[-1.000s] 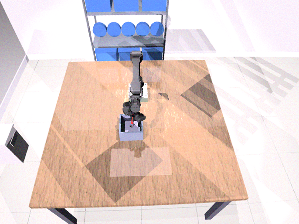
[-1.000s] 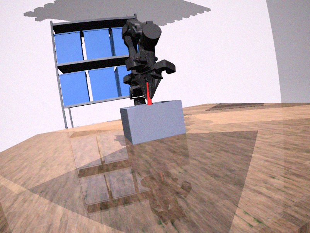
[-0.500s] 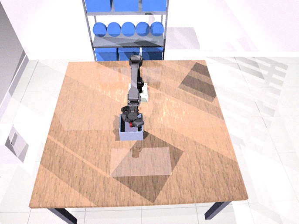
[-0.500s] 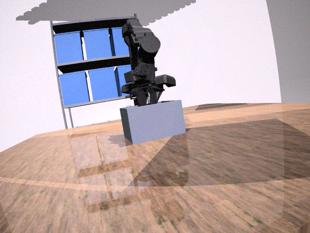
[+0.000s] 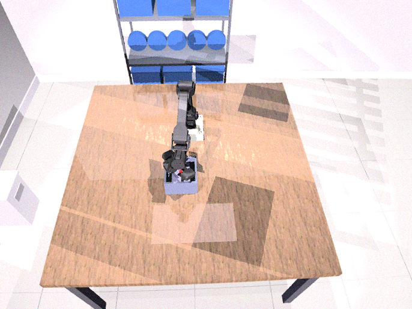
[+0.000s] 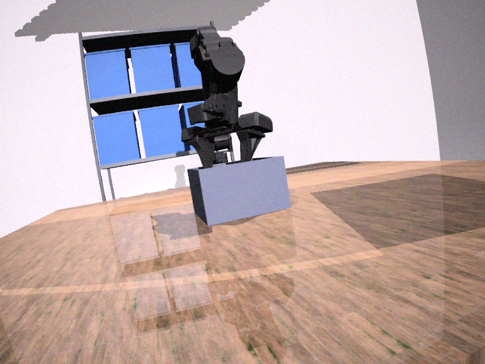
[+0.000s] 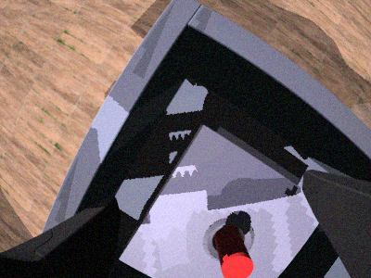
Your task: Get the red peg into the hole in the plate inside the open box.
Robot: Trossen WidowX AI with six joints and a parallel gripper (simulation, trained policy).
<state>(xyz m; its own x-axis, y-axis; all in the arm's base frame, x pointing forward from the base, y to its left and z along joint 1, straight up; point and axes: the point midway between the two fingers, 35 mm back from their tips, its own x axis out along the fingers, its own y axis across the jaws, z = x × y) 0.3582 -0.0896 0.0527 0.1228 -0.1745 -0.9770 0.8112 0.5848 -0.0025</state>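
Now: the red peg 30 mm behind my gripper tip, 20 mm to the left of it and 30 mm below it. The rest, counted from my gripper tip: grey-blue box (30 mm behind, 20 mm to the left, 50 mm below); grey plate (30 mm behind, 20 mm to the left, 30 mm below).
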